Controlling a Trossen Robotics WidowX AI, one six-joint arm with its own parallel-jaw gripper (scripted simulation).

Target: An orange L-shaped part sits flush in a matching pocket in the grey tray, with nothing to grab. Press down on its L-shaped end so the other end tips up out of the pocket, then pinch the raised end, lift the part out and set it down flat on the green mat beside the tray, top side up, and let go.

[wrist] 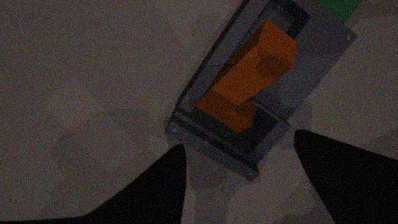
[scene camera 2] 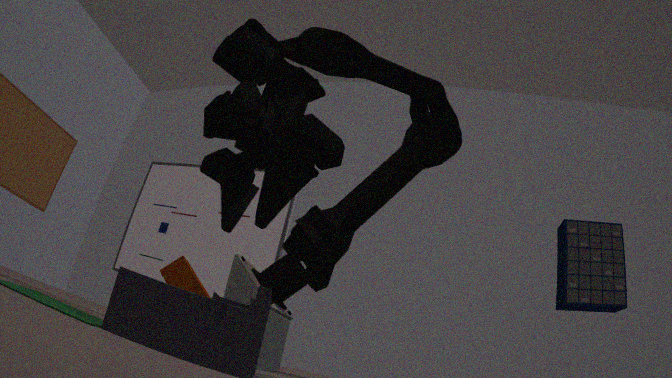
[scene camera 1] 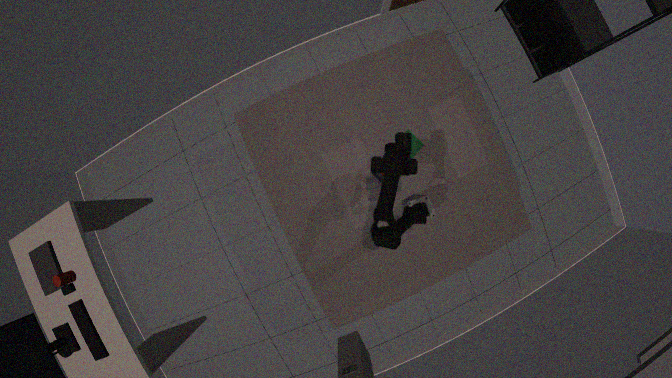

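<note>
Nothing is held in my gripper, which is open and which I can see in the wrist view too. An orange L-shaped part is in the scene, and I see a tray wall as well.
</note>
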